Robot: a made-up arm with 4 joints.
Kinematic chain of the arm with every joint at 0, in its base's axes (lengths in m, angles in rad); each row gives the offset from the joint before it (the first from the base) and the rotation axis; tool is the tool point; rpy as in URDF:
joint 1: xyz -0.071 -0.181 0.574 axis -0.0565 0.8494 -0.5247
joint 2: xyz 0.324 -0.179 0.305 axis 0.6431 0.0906 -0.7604
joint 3: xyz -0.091 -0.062 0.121 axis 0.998 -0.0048 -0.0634
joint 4: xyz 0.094 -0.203 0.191 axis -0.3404 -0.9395 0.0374
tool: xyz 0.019 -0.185 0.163 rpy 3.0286 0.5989 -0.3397
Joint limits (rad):
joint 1: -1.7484..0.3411
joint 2: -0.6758..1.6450
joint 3: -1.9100..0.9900
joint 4: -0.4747..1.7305
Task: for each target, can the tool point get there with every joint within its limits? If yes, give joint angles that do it. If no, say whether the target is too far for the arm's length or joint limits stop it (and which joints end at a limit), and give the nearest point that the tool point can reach.
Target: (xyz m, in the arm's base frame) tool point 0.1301 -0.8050 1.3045
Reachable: yes | joints -0.3333 -0.3327 0.5144 1.0127
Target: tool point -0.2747 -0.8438 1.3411
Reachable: yes | joints -1.2651 0.0556 0.0063 0.4038
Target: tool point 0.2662 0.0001 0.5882
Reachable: no: joint limits stop it (at a limit: joint 1, joint 2, joint 3, joint 4) | nearest point 0.0749 -0.2676 0.5565 | short by 0.330 m
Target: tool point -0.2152 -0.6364 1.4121
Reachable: yes | joints -0.6305 0.9114 -0.9094 0.9190
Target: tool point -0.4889 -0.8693 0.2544
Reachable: no: joint limits stop it (at a limit: joint 2) | nearest point -0.2353 -0.7050 0.5777 | short by 0.443 m
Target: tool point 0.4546 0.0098 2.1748
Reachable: no: too far | nearest point 0.2284 -0.2445 1.5556 | short by 0.707 m
